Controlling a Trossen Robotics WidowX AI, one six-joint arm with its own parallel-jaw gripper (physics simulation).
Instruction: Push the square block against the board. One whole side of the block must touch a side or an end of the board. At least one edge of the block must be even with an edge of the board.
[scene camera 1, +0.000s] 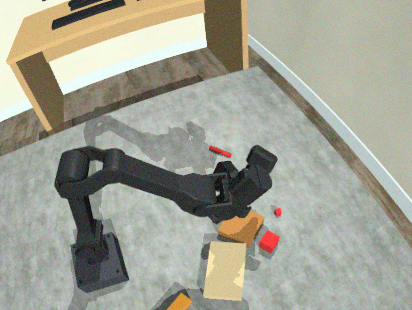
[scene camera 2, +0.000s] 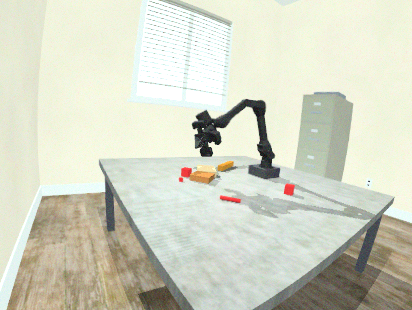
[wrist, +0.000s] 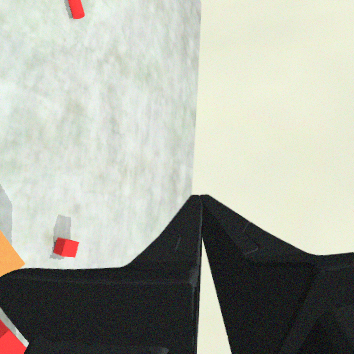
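Seen in the pictures: gripper, fingertip midpoint: (scene camera 2: 195, 148) (wrist: 198, 202); arm's base, origin of the base link: (scene camera 1: 96, 252) (scene camera 2: 266, 167).
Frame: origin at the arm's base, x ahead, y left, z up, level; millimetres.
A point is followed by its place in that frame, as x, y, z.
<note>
The orange square block (scene camera 1: 241, 229) {408, -53, -27} (scene camera 2: 202, 177) {441, 9, -31} lies on the table, partly hidden by the arm in scene camera 1; an orange corner (wrist: 7, 257) {470, -35, -27} of it shows at the left of the wrist view. The pale yellow board (scene camera 1: 226, 272) {325, -158, -27} (scene camera 2: 206, 169) {343, -119, -27} lies beside it. The block is turned at an angle to the board's near end, with one corner close to the board's corner and a wedge-shaped gap beside it; contact cannot be told. My gripper (scene camera 2: 206, 154) (wrist: 198, 202) {495, 18, 112} is shut and empty, raised above the table near the block and board. Its fingertips are hidden in scene camera 1.
A red cube (scene camera 1: 269, 242) {461, -125, -16} (scene camera 2: 186, 172) {476, -95, -32} stands close beside the block. A tiny red cube (scene camera 1: 278, 212) {532, -39, -41} (scene camera 2: 181, 179) {535, -25, -45} (wrist: 66, 247) {529, -32, -40} lies near it. A red rod (scene camera 1: 220, 151) {457, 251, -44} (scene camera 2: 230, 199) {461, 261, -48} (wrist: 76, 9) {477, 226, -44}, an orange bar (scene camera 1: 180, 301) {187, -195, -26} (scene camera 2: 226, 166) {136, -214, -39} and another red cube (scene camera 2: 289, 189) {148, 299, -30} lie farther off.
</note>
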